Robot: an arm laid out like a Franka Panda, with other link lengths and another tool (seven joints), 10 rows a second.
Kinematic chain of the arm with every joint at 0, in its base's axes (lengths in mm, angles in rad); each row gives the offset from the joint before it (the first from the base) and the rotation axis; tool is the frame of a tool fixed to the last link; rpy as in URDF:
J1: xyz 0 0 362.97 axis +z
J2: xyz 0 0 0 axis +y
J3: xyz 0 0 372.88 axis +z
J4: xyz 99 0 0 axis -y
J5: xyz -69.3 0 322.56 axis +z
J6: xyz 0 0 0 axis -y
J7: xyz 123.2 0 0 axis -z
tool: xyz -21 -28 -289.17 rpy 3.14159 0.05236 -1.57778
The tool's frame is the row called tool.
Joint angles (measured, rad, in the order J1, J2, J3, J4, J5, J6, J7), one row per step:
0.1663 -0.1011 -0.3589 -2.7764 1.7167 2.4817 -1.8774
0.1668 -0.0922 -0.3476 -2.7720 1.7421 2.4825 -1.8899
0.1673 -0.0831 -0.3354 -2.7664 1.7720 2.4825 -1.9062
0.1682 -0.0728 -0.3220 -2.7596 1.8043 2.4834 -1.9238
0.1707 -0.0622 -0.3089 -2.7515 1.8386 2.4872 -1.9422
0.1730 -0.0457 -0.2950 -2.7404 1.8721 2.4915 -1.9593
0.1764 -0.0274 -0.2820 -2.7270 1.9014 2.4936 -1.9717
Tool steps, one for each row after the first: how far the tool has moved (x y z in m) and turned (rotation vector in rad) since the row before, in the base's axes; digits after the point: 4 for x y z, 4 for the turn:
0.0026 0.0033 -0.0014 0.0003 -0.0035 -0.0034
0.0036 0.0037 -0.0009 0.0006 -0.0069 -0.0039
0.0041 0.0039 -0.0010 -0.0003 -0.0073 -0.0041
0.0045 0.0036 -0.0010 -0.0025 -0.0075 -0.0054
0.0048 0.0035 -0.0026 -0.0038 -0.0035 -0.0051
0.0056 0.0044 -0.0026 -0.0015 -0.0021 -0.0032

